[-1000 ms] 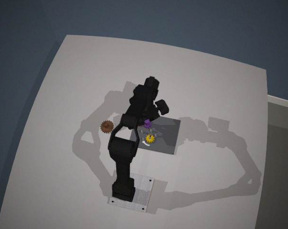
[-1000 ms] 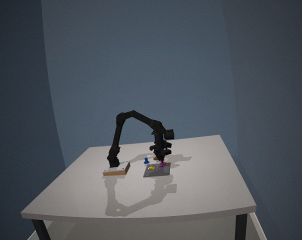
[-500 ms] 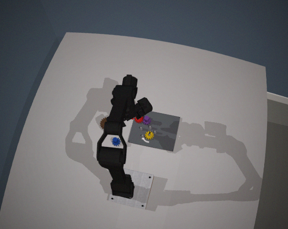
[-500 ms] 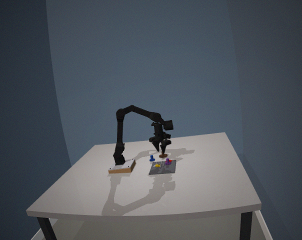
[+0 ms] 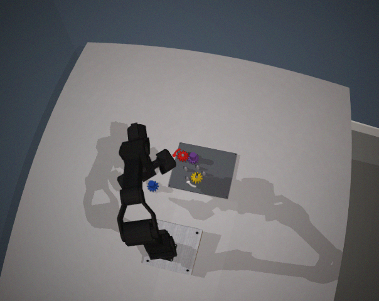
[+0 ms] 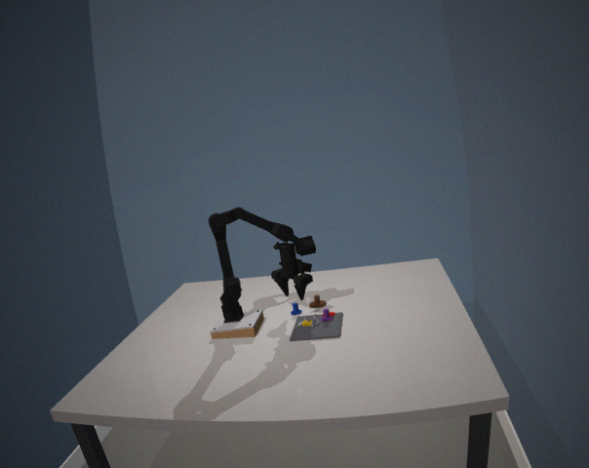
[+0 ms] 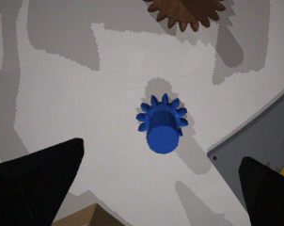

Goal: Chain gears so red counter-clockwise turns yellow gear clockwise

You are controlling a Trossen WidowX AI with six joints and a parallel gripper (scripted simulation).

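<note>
Right now my gripper tip is 50 mm above the blue gear. From my gripper tip the other things lie so: brown gear: 70 mm ahead, 70 mm to the left, 50 mm below; white arrow: 40 mm ahead, 130 mm to the right, 50 mm below; red gear: 130 mm ahead, 70 mm to the right, 50 mm below.
</note>
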